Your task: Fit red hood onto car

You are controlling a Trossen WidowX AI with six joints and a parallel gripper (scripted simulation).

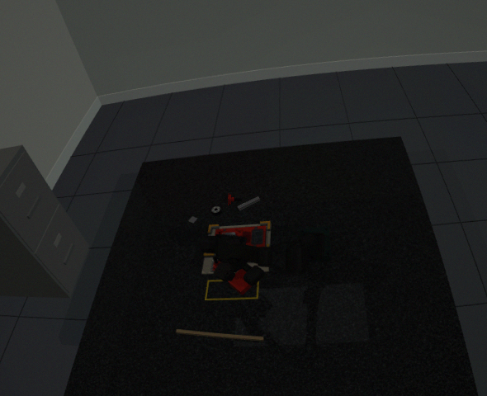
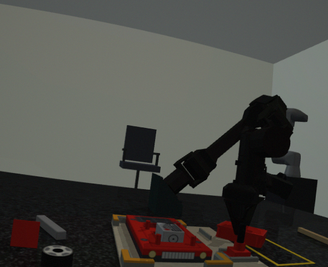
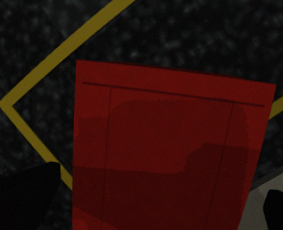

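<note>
The red hood is right at my gripper tip. The rest, counted from my gripper tip: grey engine block: 80 mm ahead, 170 mm to the right; then orange-cornered jig: 60 mm ahead, 160 mm to the right, 10 mm below; then wooden stick: 50 mm ahead, 220 mm to the left, 20 mm below.
</note>
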